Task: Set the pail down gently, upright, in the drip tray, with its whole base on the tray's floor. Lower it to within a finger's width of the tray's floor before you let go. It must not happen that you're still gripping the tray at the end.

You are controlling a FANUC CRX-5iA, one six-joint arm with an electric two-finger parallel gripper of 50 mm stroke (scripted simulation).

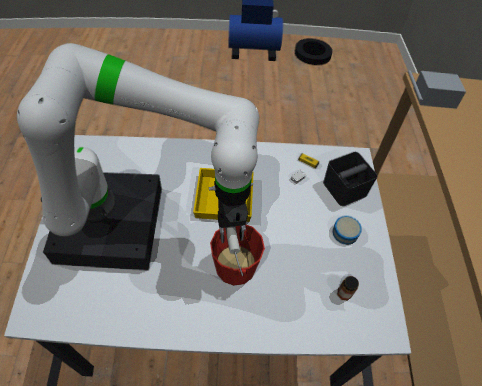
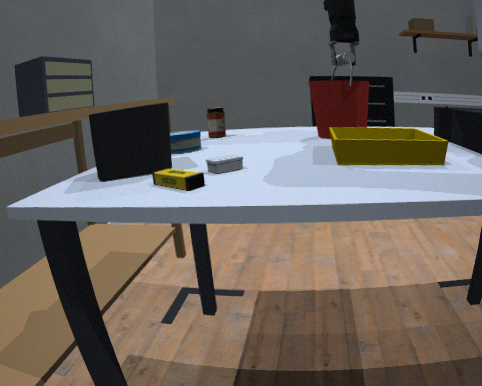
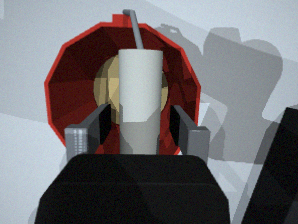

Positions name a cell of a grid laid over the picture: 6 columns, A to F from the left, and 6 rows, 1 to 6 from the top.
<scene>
A yellow drip tray shows in image 1 (C4) and in image 2 (E3). A black box shows in image 1 (E3) and in image 2 (B3); in image 3 it is out of frame.
</scene>
